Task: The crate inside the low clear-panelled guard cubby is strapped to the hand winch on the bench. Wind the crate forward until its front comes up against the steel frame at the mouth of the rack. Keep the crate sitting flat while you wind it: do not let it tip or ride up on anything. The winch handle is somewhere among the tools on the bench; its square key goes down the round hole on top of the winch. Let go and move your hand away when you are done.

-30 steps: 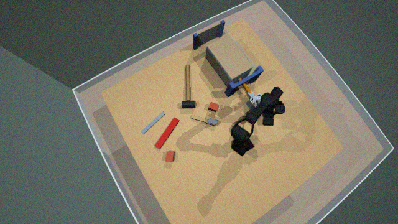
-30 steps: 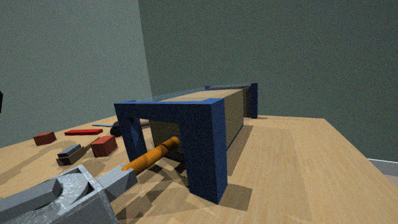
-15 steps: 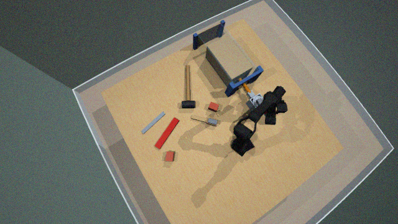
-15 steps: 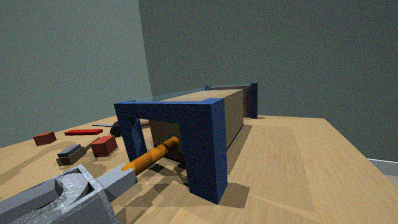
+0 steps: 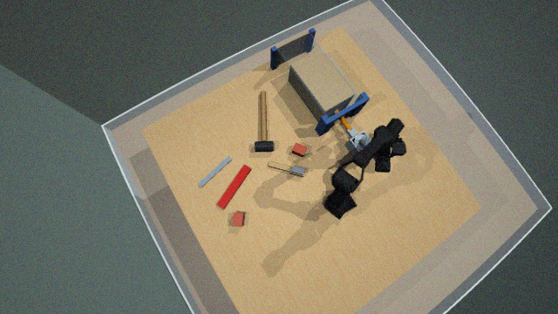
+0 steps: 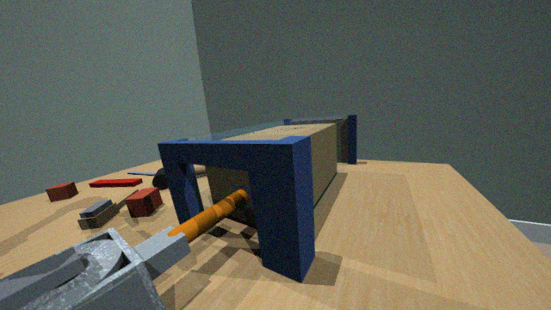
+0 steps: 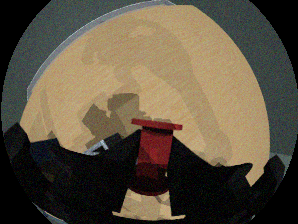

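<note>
Right now my gripper tip is 270 mm short of the blue frame, 40 mm to the right of it and 30 mm above it. The rest, counted from my gripper tip: red grip (10 mm to the left, 10 mm ahead); brush-like tool (390 mm to the left, 170 mm ahead, 110 mm below); grey winch (100 mm below, 90 mm ahead, 20 mm to the left).
</note>
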